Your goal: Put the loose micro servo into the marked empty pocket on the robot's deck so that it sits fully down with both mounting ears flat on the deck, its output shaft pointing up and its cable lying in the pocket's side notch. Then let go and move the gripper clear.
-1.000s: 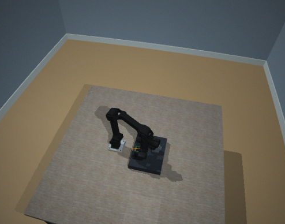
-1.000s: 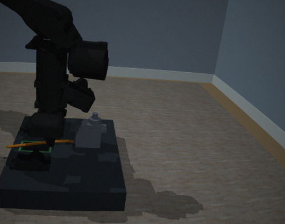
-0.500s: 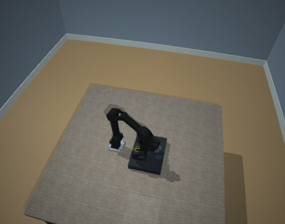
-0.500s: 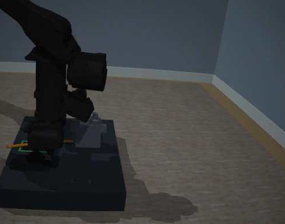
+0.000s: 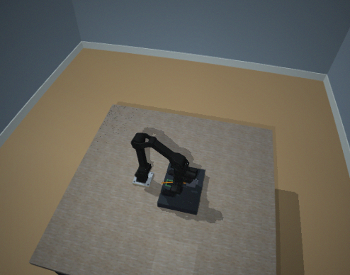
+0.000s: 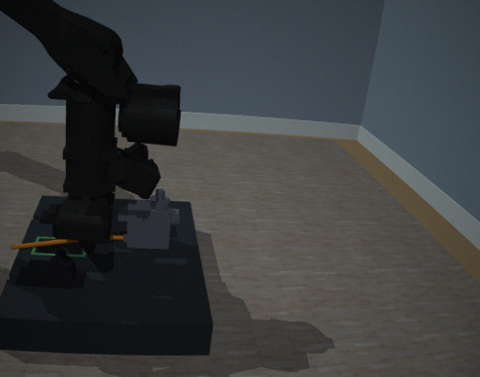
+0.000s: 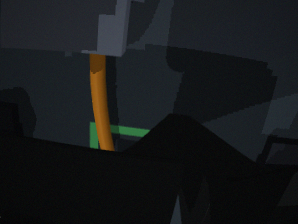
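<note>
Right now the dark deck is 70 mm ahead of my gripper tip, 30 mm below it and 10 mm to the left of it.
</note>
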